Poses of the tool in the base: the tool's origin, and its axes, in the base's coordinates. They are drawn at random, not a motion.
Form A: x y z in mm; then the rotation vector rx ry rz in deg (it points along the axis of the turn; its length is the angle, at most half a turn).
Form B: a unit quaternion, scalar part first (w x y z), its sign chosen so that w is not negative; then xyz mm. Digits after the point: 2 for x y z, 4 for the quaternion.
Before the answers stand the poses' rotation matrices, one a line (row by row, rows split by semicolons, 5 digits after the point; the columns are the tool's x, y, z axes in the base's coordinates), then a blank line. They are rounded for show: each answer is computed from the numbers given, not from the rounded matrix.
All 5 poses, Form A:
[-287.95 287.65 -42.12 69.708 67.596 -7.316]
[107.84 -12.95 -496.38 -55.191 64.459 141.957]
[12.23 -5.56 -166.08 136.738 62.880 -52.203]
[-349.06 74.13 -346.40 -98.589 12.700 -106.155]
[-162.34 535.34 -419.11 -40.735 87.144 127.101]
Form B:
0.44989 0.63524 0.62775; 0.48622 0.41538 -0.76880; -0.74913 0.65110 -0.12200
-0.74853 -0.47247 -0.46527; -0.03937 -0.66876 0.74244; -0.66193 0.57405 0.48199
0.49059 0.77161 -0.40489; 0.53993 -0.63388 -0.55378; -0.68395 0.05306 -0.72759
0.01455 0.30623 0.95185; -0.52212 -0.80953 0.26842; 0.85275 -0.50089 0.14811
-0.80962 -0.55105 -0.20215; 0.01007 -0.35740 0.93390; -0.58687 0.75406 0.29490

[0.6602 0.5377 0.5214 -0.0564 -287.95 287.65 -42.12]
[0.1272 -0.3310 0.3866 0.8514 107.84 -12.95 -496.38]
[0.1797 0.8444 0.3883 -0.3224 12.23 -5.56 -166.08]
[0.2971 -0.6473 0.0834 -0.6970 -349.06 74.13 -346.40]
[0.1788 -0.2514 0.5379 0.7845 -162.34 535.34 -419.11]

